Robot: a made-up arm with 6 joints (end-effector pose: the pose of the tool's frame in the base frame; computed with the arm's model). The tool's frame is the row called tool. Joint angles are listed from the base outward.
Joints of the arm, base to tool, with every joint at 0 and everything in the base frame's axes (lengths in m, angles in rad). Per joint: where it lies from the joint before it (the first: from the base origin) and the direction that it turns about. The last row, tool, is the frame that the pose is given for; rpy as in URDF.
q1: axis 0 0 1 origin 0.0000 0.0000 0.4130
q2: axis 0 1 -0.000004 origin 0.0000 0.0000 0.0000
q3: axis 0 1 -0.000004 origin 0.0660 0.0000 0.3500
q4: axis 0 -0.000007 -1 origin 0.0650 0.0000 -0.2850
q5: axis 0 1 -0.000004 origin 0.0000 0.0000 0.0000
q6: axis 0 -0.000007 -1 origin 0.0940 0.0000 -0.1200
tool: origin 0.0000 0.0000 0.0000 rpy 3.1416 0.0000 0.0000
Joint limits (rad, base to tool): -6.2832..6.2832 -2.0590..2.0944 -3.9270..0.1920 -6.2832..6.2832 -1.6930..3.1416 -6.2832..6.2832
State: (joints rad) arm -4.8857 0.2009 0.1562 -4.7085 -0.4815 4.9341
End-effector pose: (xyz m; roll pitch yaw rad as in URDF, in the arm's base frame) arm 0.1494 0.0483 0.3944 2.5981 0.2479 1.1911
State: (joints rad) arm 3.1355 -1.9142 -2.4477 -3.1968 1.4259 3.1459
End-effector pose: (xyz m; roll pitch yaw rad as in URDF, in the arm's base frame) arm 0.7814 -0.0106 0.3334 -3.0850 0.4954 3.1397
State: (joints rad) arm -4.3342 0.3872 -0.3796 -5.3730 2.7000 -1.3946
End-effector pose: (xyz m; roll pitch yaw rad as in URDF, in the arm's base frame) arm -0.1639 0.1211 0.4956 -0.4300 0.0802 2.7696
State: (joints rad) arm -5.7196 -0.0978 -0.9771 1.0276 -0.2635 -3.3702
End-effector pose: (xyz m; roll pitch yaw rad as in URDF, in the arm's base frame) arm 0.4138 0.1379 0.7013 2.0835 0.8021 2.2794
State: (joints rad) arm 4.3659 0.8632 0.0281 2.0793 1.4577 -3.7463
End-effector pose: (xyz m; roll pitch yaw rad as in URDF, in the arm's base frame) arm 0.0627 -0.1056 0.2523 -2.6696 -1.0447 -1.1239
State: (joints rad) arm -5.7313 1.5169 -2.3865 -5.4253 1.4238 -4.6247
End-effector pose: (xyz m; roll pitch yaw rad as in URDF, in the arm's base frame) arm 0.5144 0.4099 0.1080 2.3358 0.5542 -1.7343
